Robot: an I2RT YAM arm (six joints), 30 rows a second.
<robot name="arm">
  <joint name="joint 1" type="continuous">
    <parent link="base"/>
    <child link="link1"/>
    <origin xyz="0 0 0.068"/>
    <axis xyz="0 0 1"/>
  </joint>
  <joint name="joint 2" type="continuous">
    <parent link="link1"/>
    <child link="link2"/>
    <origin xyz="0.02 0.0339 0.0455"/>
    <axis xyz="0 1 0"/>
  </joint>
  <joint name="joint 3" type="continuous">
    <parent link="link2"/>
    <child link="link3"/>
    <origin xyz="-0.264 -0.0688 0"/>
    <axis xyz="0 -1 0"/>
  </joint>
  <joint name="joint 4" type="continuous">
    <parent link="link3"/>
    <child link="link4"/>
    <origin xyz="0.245 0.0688 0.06"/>
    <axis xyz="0 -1 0"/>
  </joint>
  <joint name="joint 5" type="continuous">
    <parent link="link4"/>
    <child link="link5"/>
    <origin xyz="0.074 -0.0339 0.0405"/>
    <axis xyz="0 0 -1"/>
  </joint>
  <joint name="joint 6" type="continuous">
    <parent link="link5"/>
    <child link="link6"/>
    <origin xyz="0.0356 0 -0.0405"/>
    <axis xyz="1 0 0"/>
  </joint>
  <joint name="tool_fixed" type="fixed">
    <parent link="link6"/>
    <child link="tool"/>
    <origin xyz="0 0 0" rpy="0 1.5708 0"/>
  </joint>
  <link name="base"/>
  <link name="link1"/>
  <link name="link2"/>
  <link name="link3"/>
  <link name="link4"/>
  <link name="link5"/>
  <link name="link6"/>
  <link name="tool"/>
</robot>
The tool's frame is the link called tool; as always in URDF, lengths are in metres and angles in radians. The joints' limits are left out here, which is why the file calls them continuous.
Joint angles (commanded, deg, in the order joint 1, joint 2, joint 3, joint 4, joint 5, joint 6), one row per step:
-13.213, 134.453, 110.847, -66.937, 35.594, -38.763
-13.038, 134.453, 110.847, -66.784, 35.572, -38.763
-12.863, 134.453, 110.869, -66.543, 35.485, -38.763
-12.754, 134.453, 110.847, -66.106, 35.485, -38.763
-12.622, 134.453, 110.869, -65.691, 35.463, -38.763
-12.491, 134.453, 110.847, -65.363, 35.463, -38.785
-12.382, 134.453, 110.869, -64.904, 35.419, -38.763
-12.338, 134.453, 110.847, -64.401, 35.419, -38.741
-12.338, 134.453, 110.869, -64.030, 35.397, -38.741
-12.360, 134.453, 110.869, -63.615, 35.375, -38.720
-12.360, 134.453, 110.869, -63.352, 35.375, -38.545
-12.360, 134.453, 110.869, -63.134, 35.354, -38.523
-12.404, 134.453, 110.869, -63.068, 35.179, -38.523
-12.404, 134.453, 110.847, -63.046, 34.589, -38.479
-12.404, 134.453, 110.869, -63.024, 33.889, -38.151
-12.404, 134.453, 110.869, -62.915, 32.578, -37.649
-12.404, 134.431, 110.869, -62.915, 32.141, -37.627
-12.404, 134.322, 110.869, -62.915, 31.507, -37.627
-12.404, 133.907, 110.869, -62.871, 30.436, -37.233
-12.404, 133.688, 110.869, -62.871, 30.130, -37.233
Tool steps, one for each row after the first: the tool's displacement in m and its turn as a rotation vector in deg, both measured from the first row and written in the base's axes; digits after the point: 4 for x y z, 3 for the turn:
0.0006, 0.0013, 0.0000, -0.013, -0.154, 0.175
0.0015, 0.0025, 0.0001, 0.012, -0.430, 0.349
0.0024, 0.0032, 0.0000, -0.080, -0.834, 0.459
0.0035, 0.0041, 0.0001, -0.156, -1.265, 0.591
0.0043, 0.0050, 0.0000, -0.220, -1.551, 0.740
0.0054, 0.0056, 0.0001, -0.285, -2.043, 0.832
0.0063, 0.0058, 0.0000, -0.393, -2.524, 0.859
0.0070, 0.0056, 0.0001, -0.458, -2.913, 0.860
0.0077, 0.0053, 0.0001, -0.531, -3.334, 0.822
0.0082, 0.0052, 0.0002, -0.609, -3.690, 0.680
0.0085, 0.0051, 0.0002, -0.639, -3.920, 0.663
0.0086, 0.0049, 0.0001, -0.484, -4.023, 0.623
0.0087, 0.0052, -0.0002, 0.087, -4.177, 0.601
0.0088, 0.0055, -0.0003, 0.725, -4.558, 0.348
0.0092, 0.0061, -0.0008, 1.929, -5.225, -0.036
0.0092, 0.0063, -0.0007, 2.349, -5.352, -0.045
0.0093, 0.0067, -0.0001, 2.945, -5.593, -0.029
0.0092, 0.0073, 0.0027, 3.856, -6.481, -0.316
0.0090, 0.0075, 0.0043, 4.109, -6.759, -0.298

